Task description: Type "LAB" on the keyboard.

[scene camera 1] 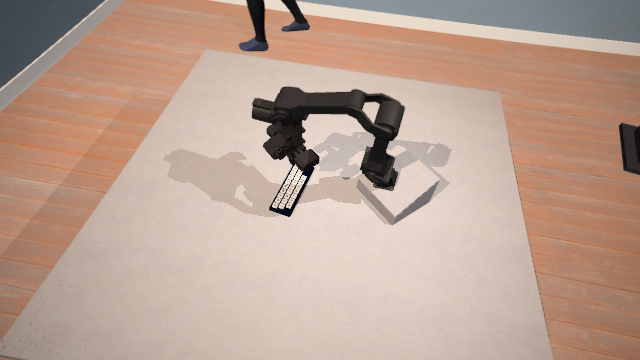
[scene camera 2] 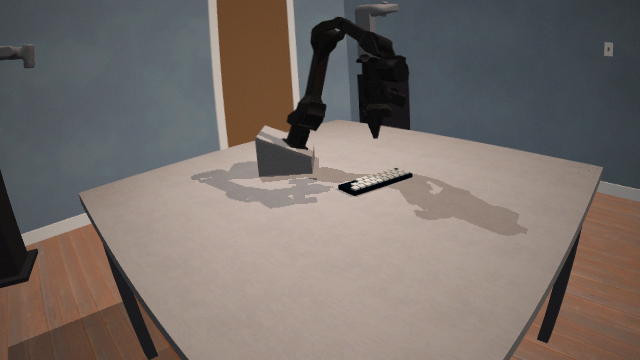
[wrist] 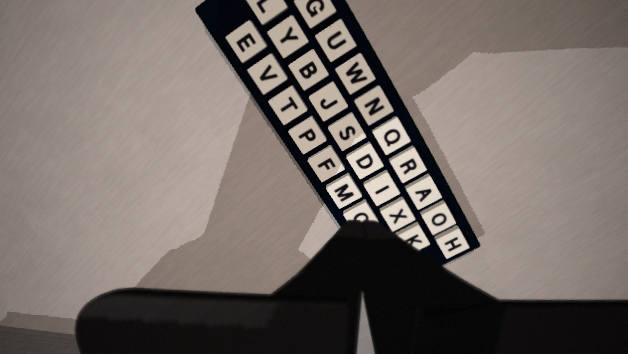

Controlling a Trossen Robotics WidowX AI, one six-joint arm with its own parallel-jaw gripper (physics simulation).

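Places are measured from the arm's base along level axes (x back, y left, z down), in centimetres.
Where they show: gripper, fingertip midpoint: [scene camera 1: 292, 164] [scene camera 2: 375, 138] [wrist: 360, 234]; arm's base, origin of the base link: [scene camera 1: 385, 179] [scene camera 2: 294, 144].
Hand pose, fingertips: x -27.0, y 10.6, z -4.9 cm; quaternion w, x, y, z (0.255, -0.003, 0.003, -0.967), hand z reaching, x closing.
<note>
Each offset is from my fingertips to the top centre of the thing. Level surfaces: height alone.
The dark blue keyboard [scene camera 1: 286, 212] [scene camera 2: 347, 189] [wrist: 218, 20] with cream letter keys lies flat on the table. In the wrist view the L key @(dx +0.2, dy +8.5, dz +10.7 cm) [wrist: 267, 7] is cut by the top edge, the B key @(dx +0.0, dy +4.5, dz +10.7 cm) [wrist: 308, 70] is in the middle row, and the A key @(dx -2.5, dy -5.0, dz +10.7 cm) [wrist: 423, 194] is in the right row near the H end. My gripper [scene camera 2: 375, 137] [wrist: 360, 234] is shut and empty. It hangs above the keyboard, tips down, and in the wrist view covers part of the keys beside M and X. In scene camera 1 the gripper hides the keyboard's far end.
The arm rises from a light wedge-shaped block [scene camera 1: 410, 180] [scene camera 2: 284, 160] beside the keyboard. Both stand on the pale table @(dz +12.3 cm) [scene camera 1: 300, 290] [scene camera 2: 300, 280]. A person's dark legs [scene camera 1: 256, 22] show beyond the table. A dark stand [scene camera 2: 404, 107] is behind the table.
</note>
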